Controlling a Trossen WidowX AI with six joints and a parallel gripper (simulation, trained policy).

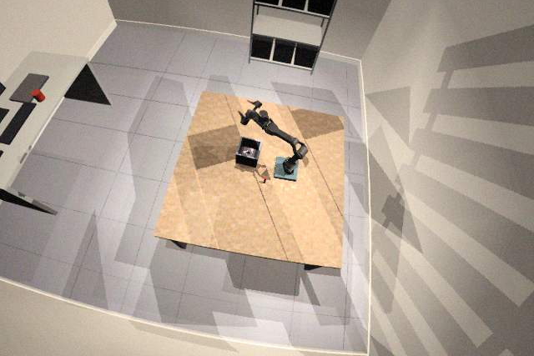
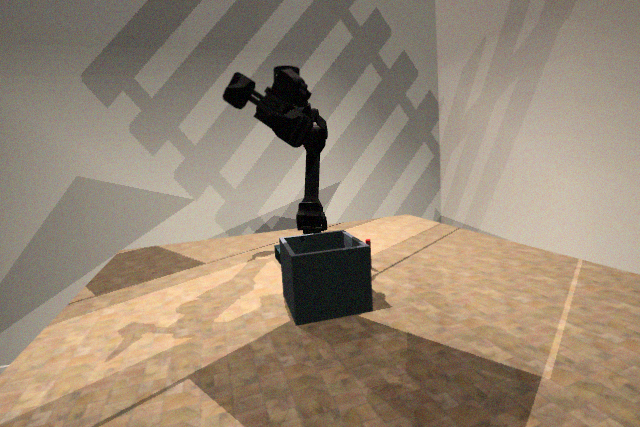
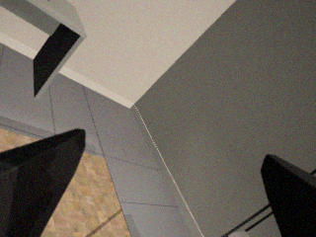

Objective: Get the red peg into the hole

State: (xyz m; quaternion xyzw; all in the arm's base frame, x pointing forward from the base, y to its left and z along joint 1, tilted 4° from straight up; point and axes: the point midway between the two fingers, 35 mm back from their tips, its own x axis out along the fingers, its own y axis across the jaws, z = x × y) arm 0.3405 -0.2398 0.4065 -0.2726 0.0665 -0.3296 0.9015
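My gripper tip is now 220 mm past the red peg, 360 mm to the right of it and 380 mm above it. From my gripper tip the other things lie so: pale plate: 80 mm behind, 150 mm to the left, 370 mm below.
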